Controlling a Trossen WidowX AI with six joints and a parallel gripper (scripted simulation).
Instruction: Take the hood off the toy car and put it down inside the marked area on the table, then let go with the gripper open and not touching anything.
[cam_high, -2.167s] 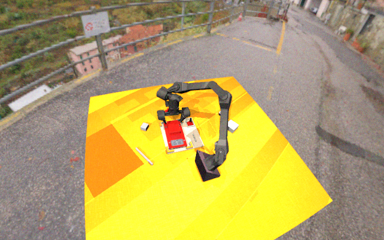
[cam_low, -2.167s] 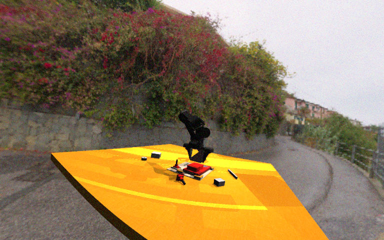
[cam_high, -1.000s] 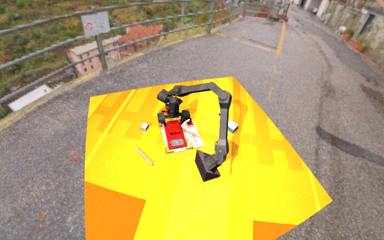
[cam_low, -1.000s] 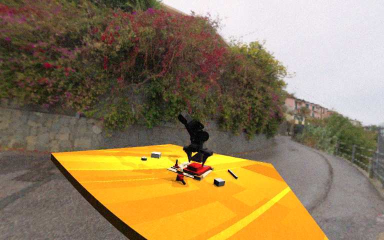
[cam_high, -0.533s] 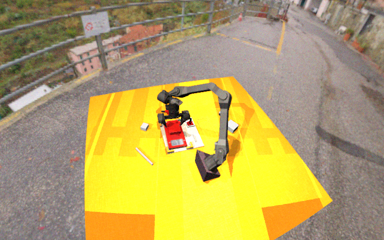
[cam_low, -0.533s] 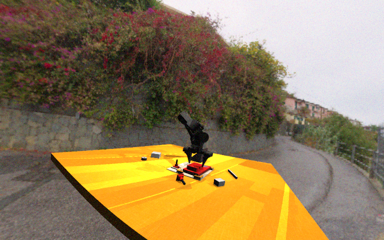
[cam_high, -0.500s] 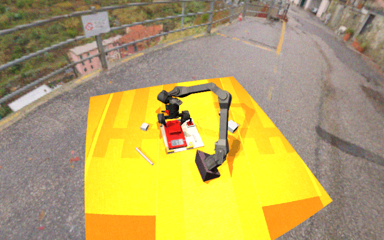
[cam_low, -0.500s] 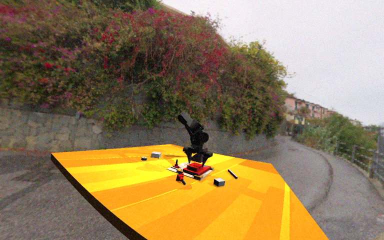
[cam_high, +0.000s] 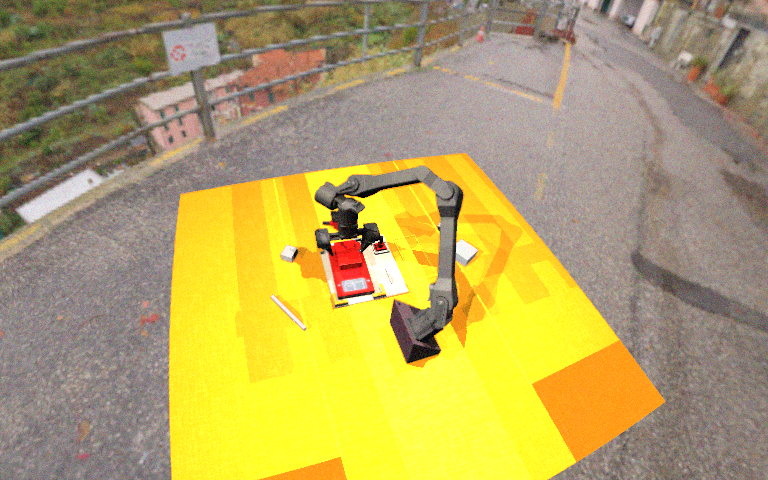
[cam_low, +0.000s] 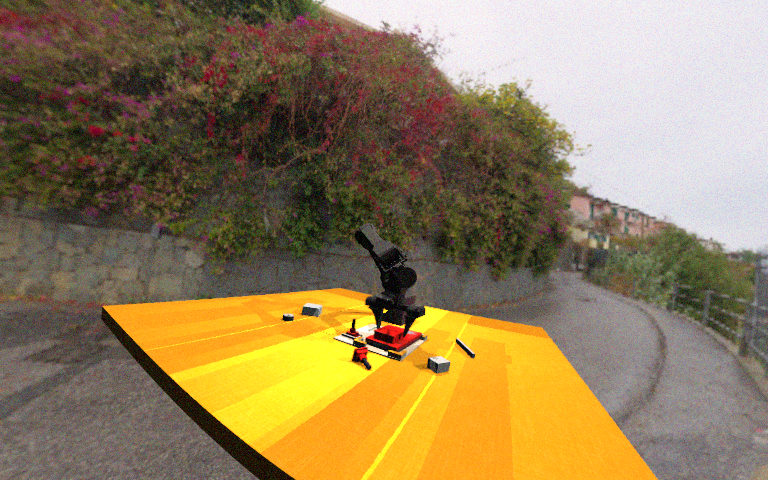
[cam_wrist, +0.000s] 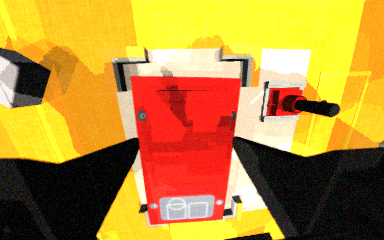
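Right now my gripper tip is right at the red hood. The rest, counted from my gripper tip: white base plate: 30 mm behind, 20 mm to the right, 30 mm below; black wheel: 60 mm ahead, 380 mm to the right, 30 mm below; grey rod: 140 mm behind, 210 mm to the left, 30 mm below.
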